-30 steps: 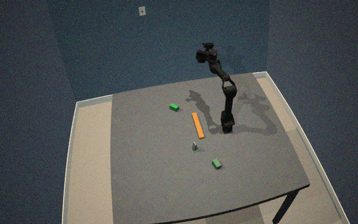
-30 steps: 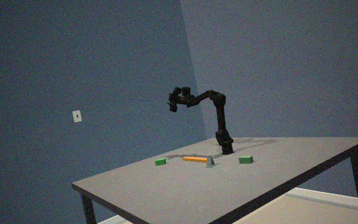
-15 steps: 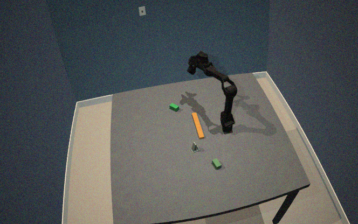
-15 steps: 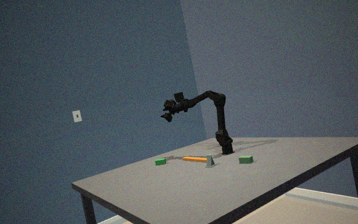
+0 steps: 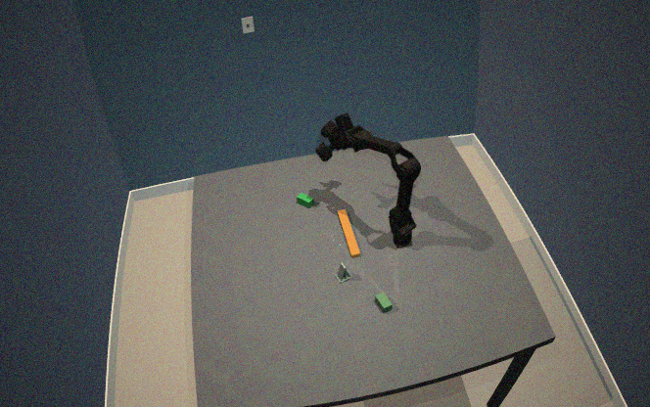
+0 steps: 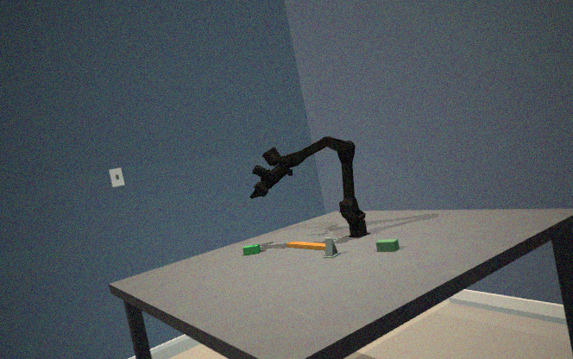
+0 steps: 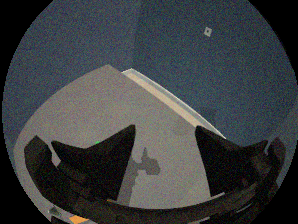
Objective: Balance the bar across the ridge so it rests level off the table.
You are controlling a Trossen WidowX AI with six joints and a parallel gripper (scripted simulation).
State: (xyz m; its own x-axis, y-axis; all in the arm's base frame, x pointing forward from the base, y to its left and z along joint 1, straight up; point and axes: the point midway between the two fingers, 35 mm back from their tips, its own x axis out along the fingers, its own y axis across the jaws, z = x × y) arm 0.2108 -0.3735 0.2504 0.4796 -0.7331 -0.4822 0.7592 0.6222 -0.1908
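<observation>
Now: gripper tip 30 mm past the bar, 310 mm to the right of it and 230 mm above it.
</observation>
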